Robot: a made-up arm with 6 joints.
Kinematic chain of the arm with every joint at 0, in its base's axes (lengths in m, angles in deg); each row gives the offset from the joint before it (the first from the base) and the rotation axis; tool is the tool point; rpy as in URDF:
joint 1: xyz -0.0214 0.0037 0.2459 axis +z
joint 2: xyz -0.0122 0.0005 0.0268 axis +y
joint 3: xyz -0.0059 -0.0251 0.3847 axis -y
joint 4: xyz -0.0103 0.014 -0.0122 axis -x
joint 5: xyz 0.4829 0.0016 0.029 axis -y
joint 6: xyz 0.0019 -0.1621 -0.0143 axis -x
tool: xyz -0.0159 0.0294 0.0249 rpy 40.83 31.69 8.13
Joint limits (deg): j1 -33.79..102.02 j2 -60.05..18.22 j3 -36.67..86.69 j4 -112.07..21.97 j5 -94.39..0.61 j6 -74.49..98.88
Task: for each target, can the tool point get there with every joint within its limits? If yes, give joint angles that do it. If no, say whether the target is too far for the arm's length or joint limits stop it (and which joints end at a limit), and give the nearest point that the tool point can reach.
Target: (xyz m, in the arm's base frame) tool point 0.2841 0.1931 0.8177
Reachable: yes | joints 60.60 -14.27 7.02 -12.82 -6.89 -40.56
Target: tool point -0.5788 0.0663 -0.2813
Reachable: no: joint limits stop it (at a limit: joint 1, joint 2, joint 3, joint 4, joint 5, joint 6) | nearest point -0.0864 0.2252 0.1255 | short by 0.658 m
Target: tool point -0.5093 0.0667 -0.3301
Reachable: no: joint limits stop it (at a limit: joint 1, joint 2, joint 3, joint 4, joint 5, joint 6) | nearest point -0.0864 0.2252 0.1255 | short by 0.642 m
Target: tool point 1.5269 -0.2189 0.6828
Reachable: no: too far | nearest point 0.6058 -0.0865 0.6555 | short by 0.931 m
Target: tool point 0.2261 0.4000 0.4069
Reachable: yes | joints 66.77 12.26 -3.13 -60.43 -16.09 80.64
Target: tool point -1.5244 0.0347 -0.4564
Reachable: no: too far | nearest point -0.8360 0.0205 0.6316 | short by 1.288 m
